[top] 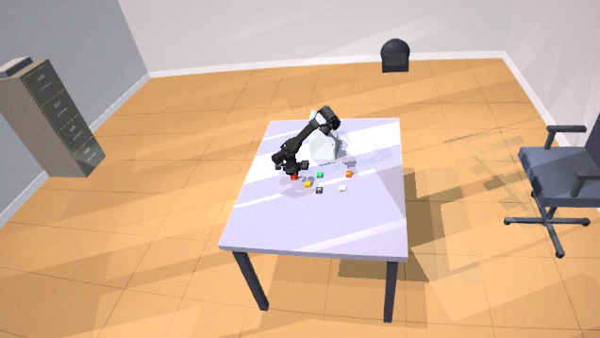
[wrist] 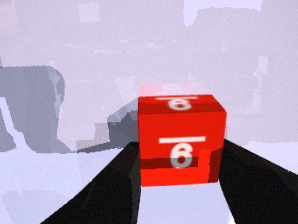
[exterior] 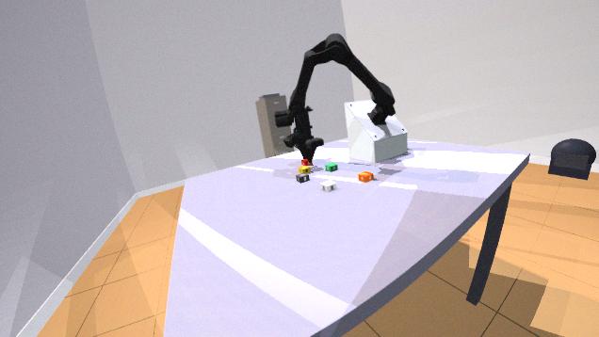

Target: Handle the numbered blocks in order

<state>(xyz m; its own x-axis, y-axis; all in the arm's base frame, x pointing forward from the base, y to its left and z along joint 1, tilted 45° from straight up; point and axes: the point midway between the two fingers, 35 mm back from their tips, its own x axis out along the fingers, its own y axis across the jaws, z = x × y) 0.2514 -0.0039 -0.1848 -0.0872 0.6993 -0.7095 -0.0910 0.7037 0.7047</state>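
Now: gripper tip 10 mm short of the red block. The rest, counted from my gripper tip: green block: 140 mm to the left, 30 mm behind; black block: 170 mm to the left, 100 mm ahead; yellow block: 90 mm to the left, 60 mm ahead.
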